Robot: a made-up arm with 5 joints.
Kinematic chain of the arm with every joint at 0, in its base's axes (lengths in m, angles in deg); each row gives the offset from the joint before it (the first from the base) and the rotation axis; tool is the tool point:
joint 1: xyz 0 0 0.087 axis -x
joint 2: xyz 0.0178 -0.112 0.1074 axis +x
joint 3: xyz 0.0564 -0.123 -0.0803 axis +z
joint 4: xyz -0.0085 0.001 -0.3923 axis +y
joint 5: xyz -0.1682 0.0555 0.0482 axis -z
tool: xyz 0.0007 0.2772 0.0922
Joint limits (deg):
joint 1: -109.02..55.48
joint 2: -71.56..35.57
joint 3: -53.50..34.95
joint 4: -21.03..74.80
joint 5: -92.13..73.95
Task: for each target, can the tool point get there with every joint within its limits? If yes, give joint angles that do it. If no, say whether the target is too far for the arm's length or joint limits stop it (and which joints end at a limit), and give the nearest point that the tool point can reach.
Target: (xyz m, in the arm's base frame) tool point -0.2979 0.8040 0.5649
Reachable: no: joint limits stop it (at a limit: joint 1, joint 4) | nearest point -0.1600 0.4093 0.2839 | short by 0.504 m
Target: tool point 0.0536 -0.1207 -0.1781
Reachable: yes | joints 17.84 -32.23 -34.79 8.80 -19.86
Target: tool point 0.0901 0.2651 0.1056
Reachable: yes | joints -61.42 -3.09 -36.34 3.98 -11.64
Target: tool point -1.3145 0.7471 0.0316
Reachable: no: too far | nearest point -0.4063 0.4595 0.0013 | short by 0.953 m
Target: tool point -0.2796 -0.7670 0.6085
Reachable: no: joint limits stop it (at a limit: joint 2, joint 3, joint 4, joint 5) | nearest point -0.3416 -0.6258 0.5125 | short by 0.182 m
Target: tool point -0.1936 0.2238 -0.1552
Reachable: yes | joints 14.90 19.86 -32.24 -9.20 -61.29
